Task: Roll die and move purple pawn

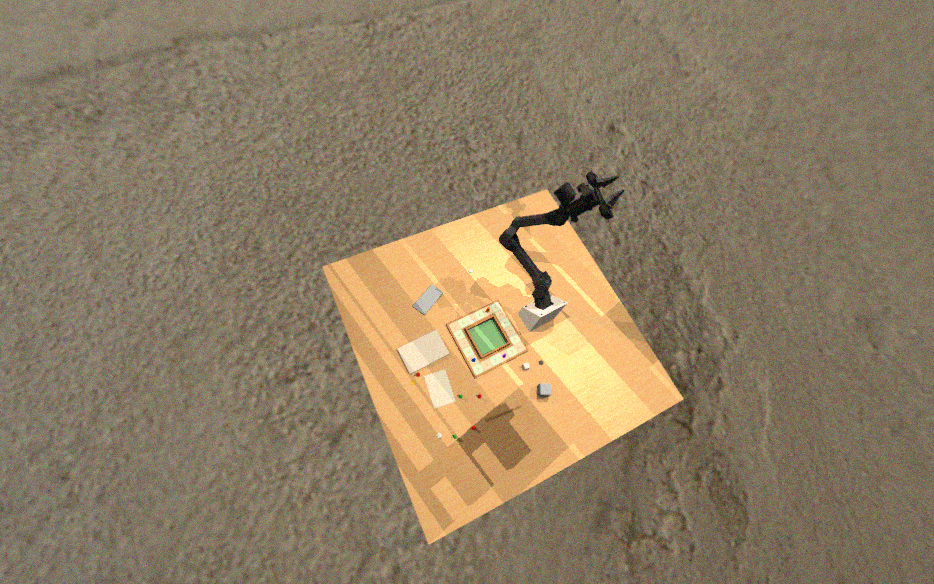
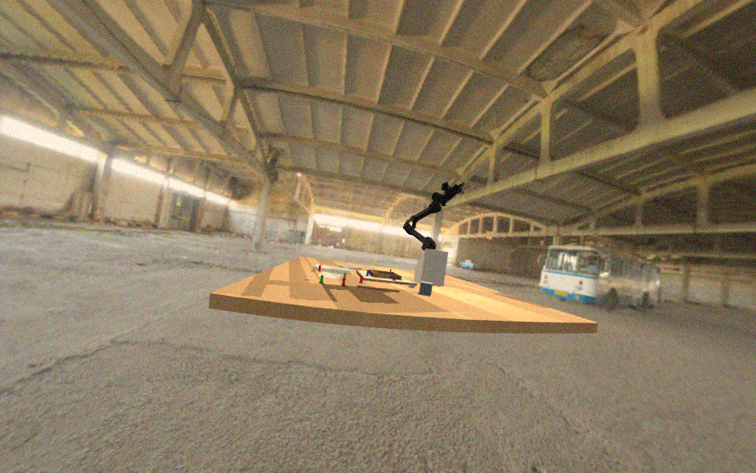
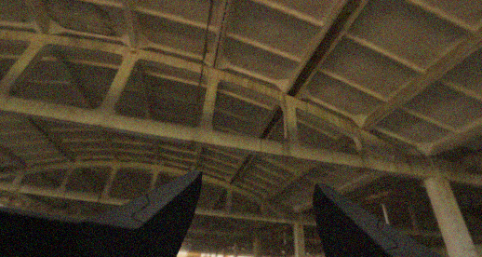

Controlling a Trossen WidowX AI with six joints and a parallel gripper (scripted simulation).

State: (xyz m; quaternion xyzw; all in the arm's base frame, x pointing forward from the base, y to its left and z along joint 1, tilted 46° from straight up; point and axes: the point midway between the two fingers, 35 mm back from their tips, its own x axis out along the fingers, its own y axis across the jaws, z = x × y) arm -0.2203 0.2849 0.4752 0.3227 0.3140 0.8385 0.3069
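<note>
My gripper tip is 440 mm short of the white die, 320 mm to the right of it and 690 mm above it. Round my gripper tip: green tray (530 mm ahead, 110 mm to the left, 690 mm below); purple pawn (510 mm ahead, 230 mm to the left, 670 mm below); black disc (370 mm ahead, 340 mm to the left, 700 mm below).
</note>
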